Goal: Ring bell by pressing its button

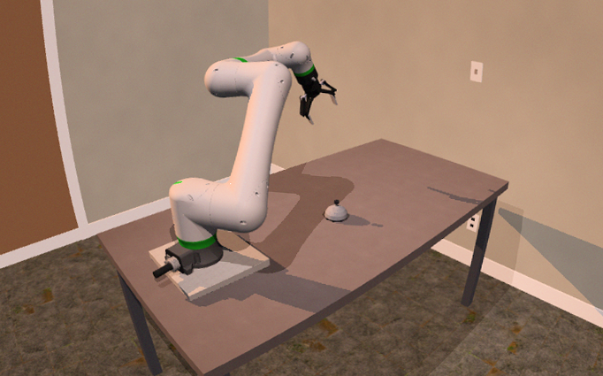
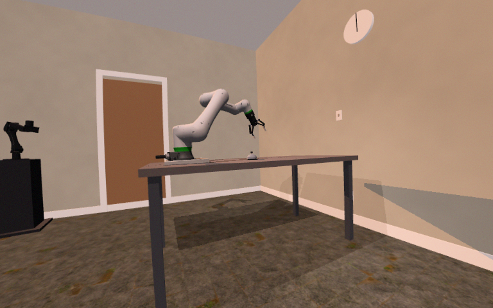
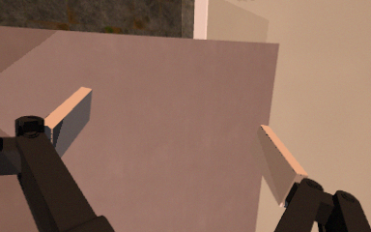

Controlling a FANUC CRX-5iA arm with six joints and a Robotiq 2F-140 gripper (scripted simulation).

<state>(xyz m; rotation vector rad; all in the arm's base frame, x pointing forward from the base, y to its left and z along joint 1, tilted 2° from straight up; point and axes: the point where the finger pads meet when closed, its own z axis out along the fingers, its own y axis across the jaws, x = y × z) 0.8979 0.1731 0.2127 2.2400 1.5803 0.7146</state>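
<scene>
The bell button lies 39 cm behind my hand, 34 cm to the right of it and 21 cm below it. Round my hand: grey dome bell: 39 cm behind, 34 cm to the right, 22 cm below.
</scene>
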